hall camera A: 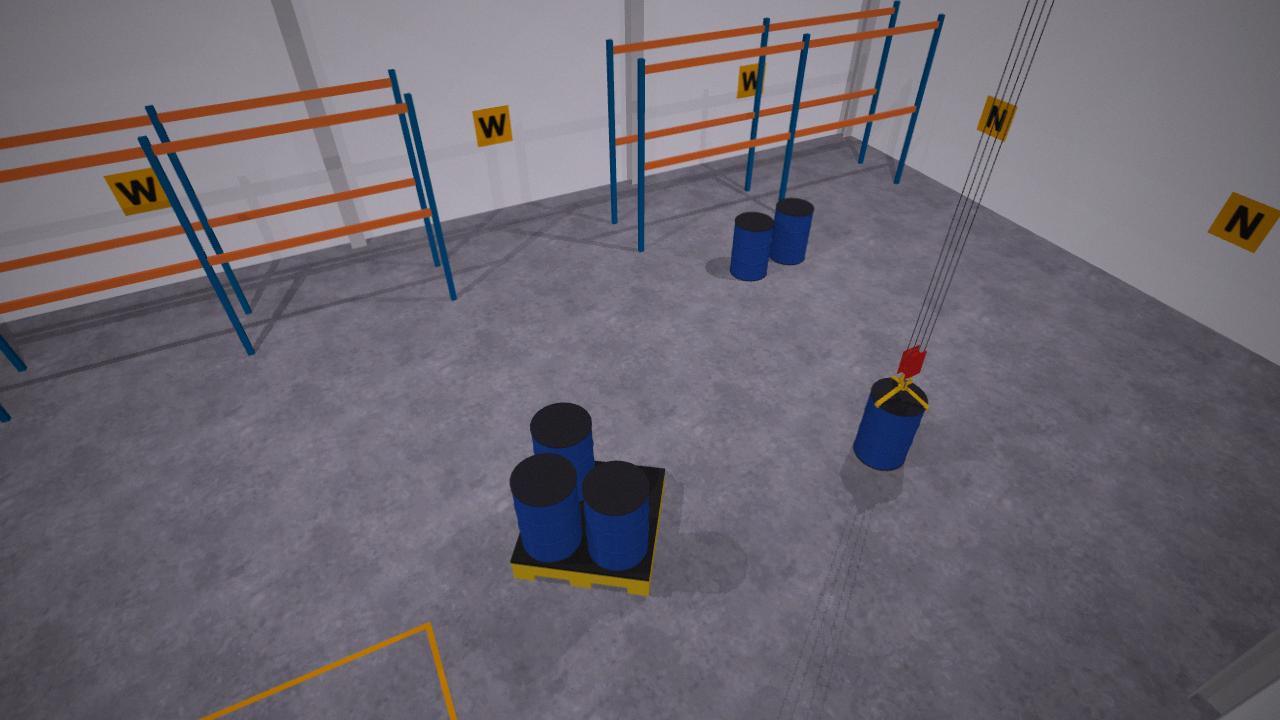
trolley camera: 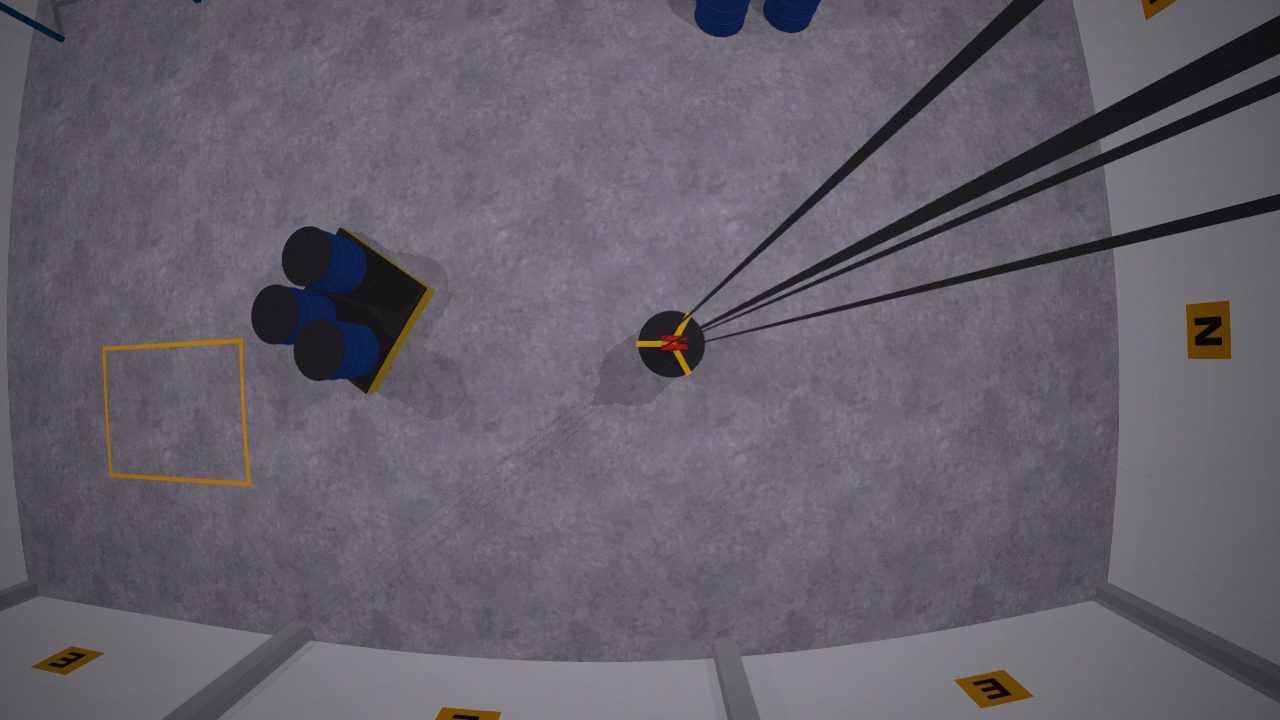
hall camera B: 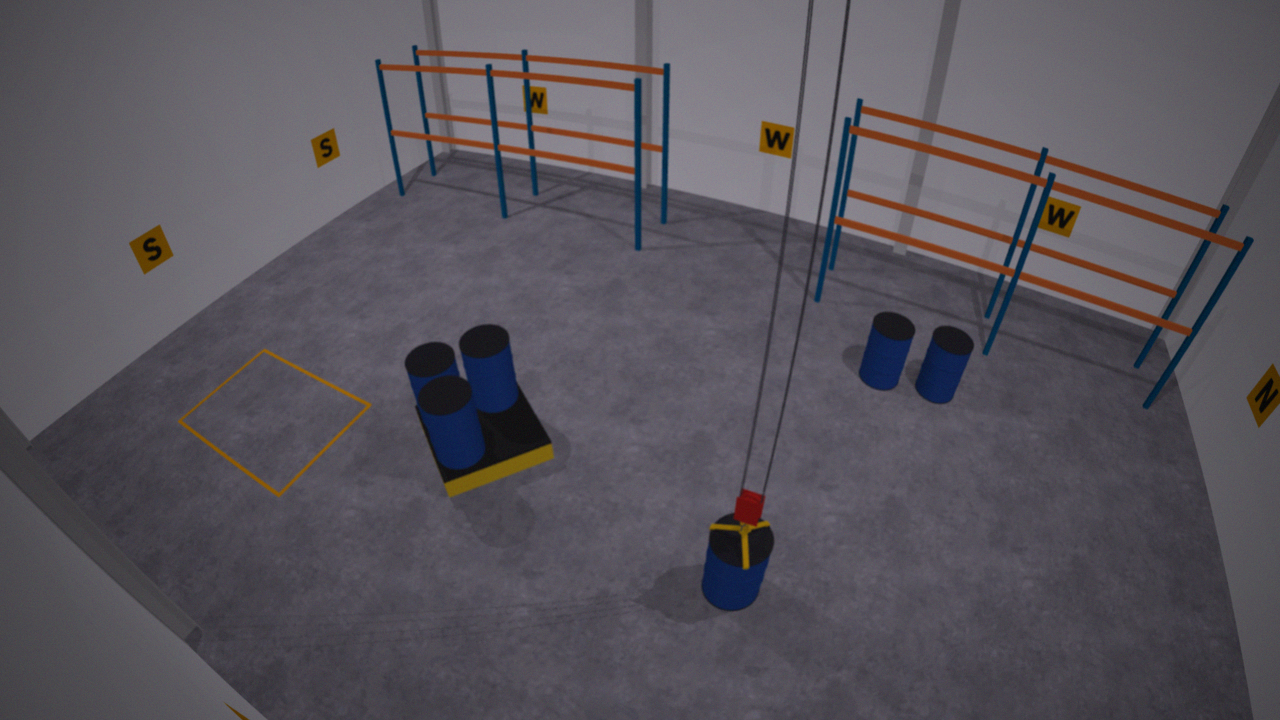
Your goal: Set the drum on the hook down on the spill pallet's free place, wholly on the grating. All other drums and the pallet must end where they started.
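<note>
The blue drum (hall camera A: 886, 438) (hall camera B: 733, 580) (trolley camera: 656, 360) with a black lid hangs upright under the red hook block (hall camera A: 912, 360) (hall camera B: 749, 507), low over the floor, its shadow close to its base. My gripper (hall camera A: 903, 386) (hall camera B: 742, 530) (trolley camera: 671, 343), a three-armed yellow lifter, is shut on its top rim. The black-and-yellow spill pallet (hall camera A: 581, 577) (hall camera B: 501, 471) (trolley camera: 402, 341) is well apart from it, to the left in each view. Three upright blue drums (hall camera A: 617, 528) (hall camera B: 453, 429) (trolley camera: 319, 349) stand on it; its bare grating corner faces back right in hall camera A.
Two more blue drums (hall camera A: 750, 250) (hall camera B: 886, 353) (trolley camera: 720, 15) stand on the floor near a blue-and-orange rack (hall camera A: 640, 152) (hall camera B: 1018, 264). Another rack (hall camera A: 434, 201) (hall camera B: 637, 161) stands along the W wall. An orange floor rectangle (hall camera A: 317, 671) (hall camera B: 229, 457) (trolley camera: 179, 480) lies beyond the pallet.
</note>
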